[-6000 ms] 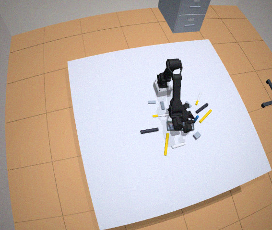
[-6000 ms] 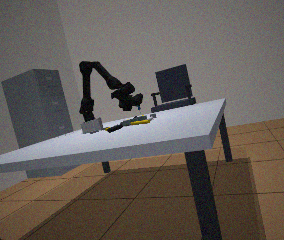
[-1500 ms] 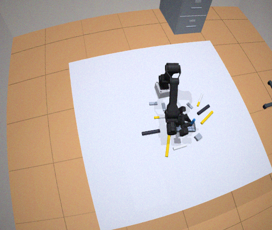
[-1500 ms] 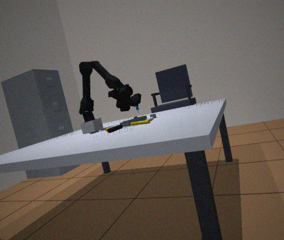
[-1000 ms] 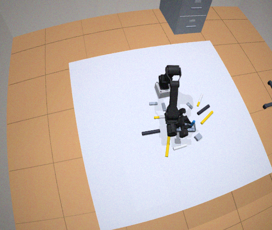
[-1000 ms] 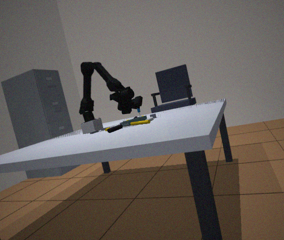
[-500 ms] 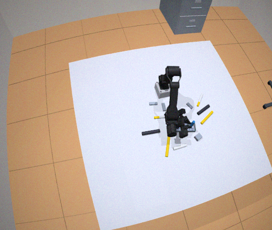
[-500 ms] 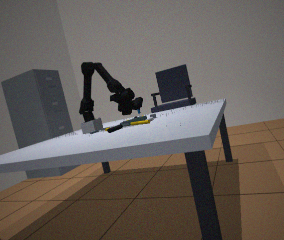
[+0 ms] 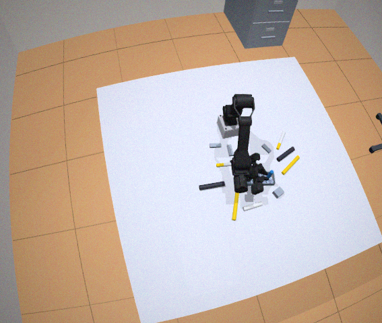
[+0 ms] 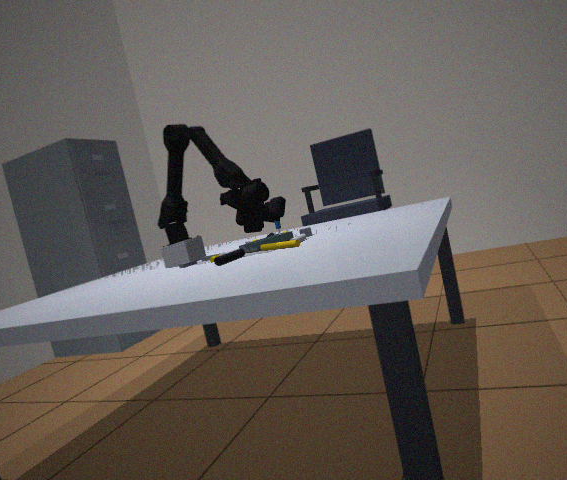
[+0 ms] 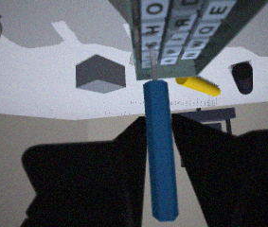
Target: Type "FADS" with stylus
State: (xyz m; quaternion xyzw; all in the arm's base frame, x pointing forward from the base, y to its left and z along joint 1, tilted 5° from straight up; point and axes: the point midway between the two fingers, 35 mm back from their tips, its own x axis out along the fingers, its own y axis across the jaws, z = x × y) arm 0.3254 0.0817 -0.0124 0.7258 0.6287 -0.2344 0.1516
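My gripper tip is 7 cm short of the grey block, 5 cm to the right of it and 6 cm above it. From my gripper tip the other things lie so: blue stylus (1 cm below); white stick (11 cm ahead, 9 cm to the right, 6 cm below); grey stylus tip (5 cm below).
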